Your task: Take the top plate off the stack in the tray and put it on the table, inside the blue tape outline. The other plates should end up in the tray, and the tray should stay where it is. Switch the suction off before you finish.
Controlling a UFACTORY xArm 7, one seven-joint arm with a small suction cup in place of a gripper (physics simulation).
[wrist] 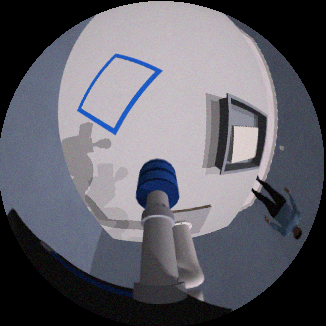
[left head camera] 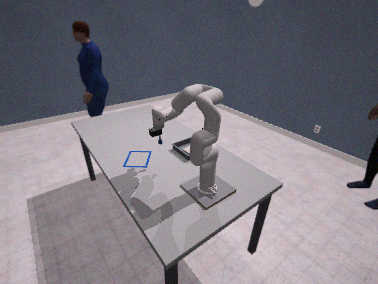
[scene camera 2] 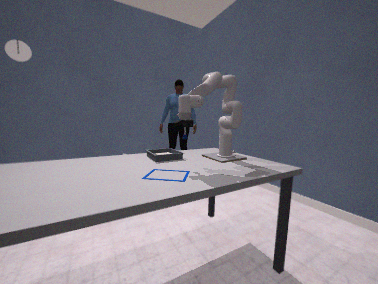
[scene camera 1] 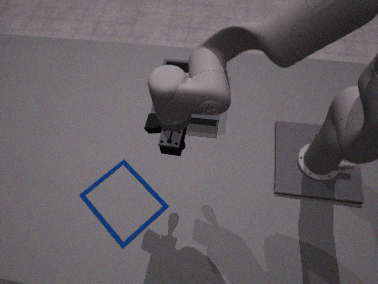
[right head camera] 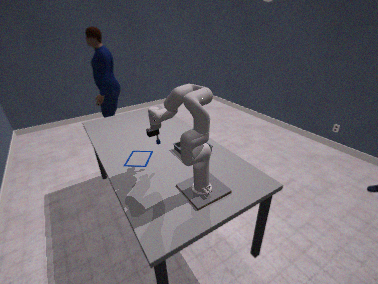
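Pixels of known places: hand, tool point: (wrist: 157,175) (left head camera: 160,143) (scene camera 2: 185,138) (right head camera: 158,143); arm's base, link origin: (wrist: 178,226) (left head camera: 206,187) (scene camera 2: 224,155) (scene camera 1: 318,162) (right head camera: 201,188).
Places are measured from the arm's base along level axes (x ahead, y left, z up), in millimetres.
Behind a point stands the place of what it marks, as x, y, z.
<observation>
My suction cup (left head camera: 160,142) (right head camera: 158,142) (scene camera 2: 185,136) (wrist: 157,181) is blue and hangs in the air above the table, with no plate on it. In the wrist view it is beside the tray, on the arm-base side. The dark grey tray (left head camera: 180,152) @(430, -83, 5) (scene camera 1: 206,121) @(361, -85, 7) (scene camera 2: 167,157) @(451, -81, 9) (wrist: 224,150) @(391, -76, 31) stands on the table. A cream plate (wrist: 245,144) @(412, -205, 5) lies on top in the tray; plates under it cannot be told apart. The blue tape outline (left head camera: 135,166) @(477, 275, -15) (right head camera: 135,166) @(474, 276, -18) (scene camera 1: 103,220) @(600, 287, -15) (scene camera 2: 165,180) @(596, 289, -19) (wrist: 97,121) @(467, 265, -15) has no plate inside. In scene camera 1 the arm covers much of the tray.
The arm's base plate (left head camera: 222,192) @(-87, -51, 3) (right head camera: 220,190) @(-80, -83, 4) (scene camera 1: 290,160) @(84, 8, -2) (scene camera 2: 212,157) @(109, -14, -6) sits on the table (left head camera: 165,250) @(-206, 415, -16). A person in dark blue (left head camera: 91,65) (right head camera: 103,67) stands past the far table end. A person in light blue (scene camera 2: 172,107) (wrist: 281,215) stands beyond the tray side.
</observation>
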